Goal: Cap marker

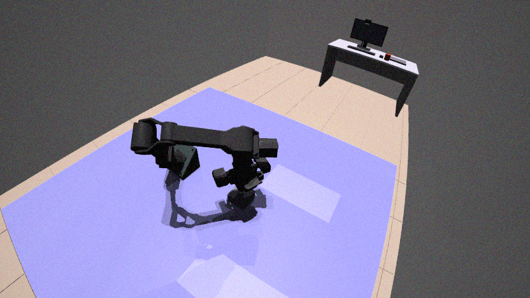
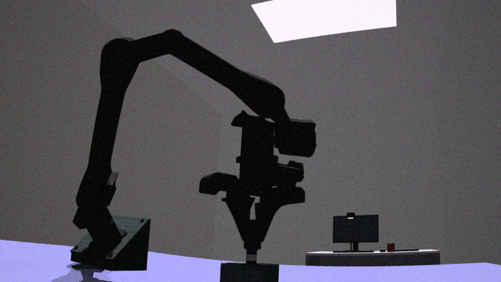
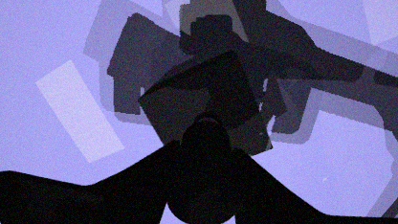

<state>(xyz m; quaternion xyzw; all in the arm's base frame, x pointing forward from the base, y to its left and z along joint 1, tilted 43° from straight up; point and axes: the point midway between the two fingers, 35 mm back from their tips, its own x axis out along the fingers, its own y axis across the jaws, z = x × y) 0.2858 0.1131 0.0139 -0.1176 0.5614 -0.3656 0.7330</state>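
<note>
Now: the black cap 10 mm above my gripper tip. From my gripper tip the other things lie so: grey holder block 60 mm below.
</note>
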